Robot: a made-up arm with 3 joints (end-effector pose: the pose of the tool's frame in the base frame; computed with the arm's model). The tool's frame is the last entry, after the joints.
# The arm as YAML. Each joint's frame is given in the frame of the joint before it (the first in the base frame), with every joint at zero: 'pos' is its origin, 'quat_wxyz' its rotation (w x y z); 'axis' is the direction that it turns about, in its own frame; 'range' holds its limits. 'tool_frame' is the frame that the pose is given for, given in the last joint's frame.
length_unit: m
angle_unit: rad
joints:
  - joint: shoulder
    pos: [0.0, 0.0, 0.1]
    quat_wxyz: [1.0, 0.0, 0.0, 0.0]
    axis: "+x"
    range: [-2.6, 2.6]
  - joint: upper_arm
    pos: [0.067, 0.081, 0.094]
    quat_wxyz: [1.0, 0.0, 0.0, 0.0]
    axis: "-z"
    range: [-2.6, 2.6]
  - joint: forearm
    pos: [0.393, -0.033, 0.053]
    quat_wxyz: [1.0, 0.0, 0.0, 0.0]
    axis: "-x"
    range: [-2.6, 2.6]
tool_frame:
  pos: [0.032, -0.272, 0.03]
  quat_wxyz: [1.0, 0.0, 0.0, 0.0]
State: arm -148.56 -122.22 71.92
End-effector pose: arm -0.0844 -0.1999 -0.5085 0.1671 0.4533 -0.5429 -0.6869
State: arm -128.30 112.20 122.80
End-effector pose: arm 0.0356 0.5084 0.1639 0.3243 0.4538 0.0398 0.8291
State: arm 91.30 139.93 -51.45
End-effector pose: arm -0.4037 0.0475 0.0814 0.1094 0.3247 0.3202 -0.8832
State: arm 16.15 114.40 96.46
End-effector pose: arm -0.0836 -0.4200 0.4093 0.4140 -0.3493 0.6994 -0.4663
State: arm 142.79 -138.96 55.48
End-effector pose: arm -0.1469 -0.6190 0.0827 0.2536 0.2420 -0.9247 -0.1487
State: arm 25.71 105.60 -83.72
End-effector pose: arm -0.1365 -0.2213 -0.1398 0.3492 0.4935 -0.3862 -0.6966
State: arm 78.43 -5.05 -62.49
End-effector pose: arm 0.5067 0.0655 0.0191 0.3341 0.9415 -0.0061 0.0436
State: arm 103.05 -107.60 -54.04
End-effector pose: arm 0.1453 -0.0705 0.6500 0.1173 0.5788 -0.3347 0.7343
